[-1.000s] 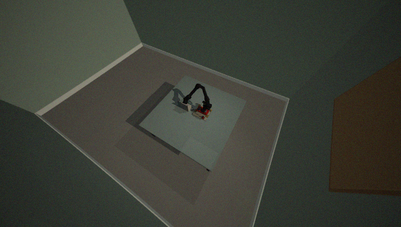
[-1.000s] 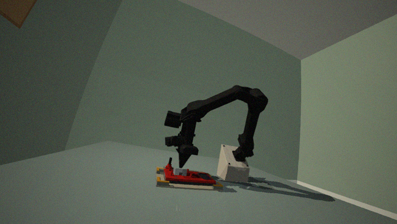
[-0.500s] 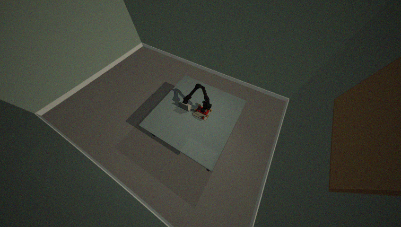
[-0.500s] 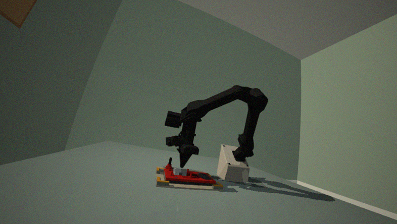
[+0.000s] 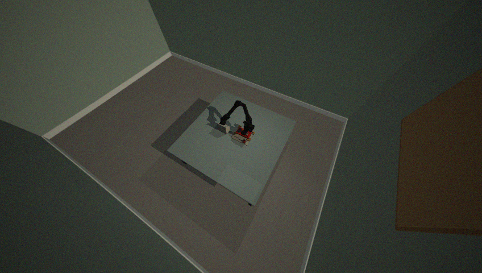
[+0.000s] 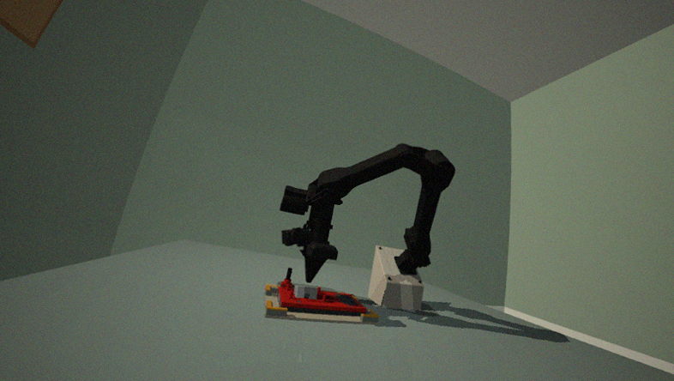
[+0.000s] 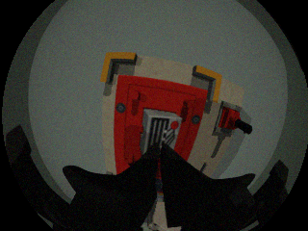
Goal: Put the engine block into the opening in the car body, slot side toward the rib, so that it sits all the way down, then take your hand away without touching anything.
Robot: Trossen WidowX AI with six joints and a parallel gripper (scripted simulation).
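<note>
Right now my gripper tip is 10 mm to the right of the grey engine block and 30 mm above it.
</note>
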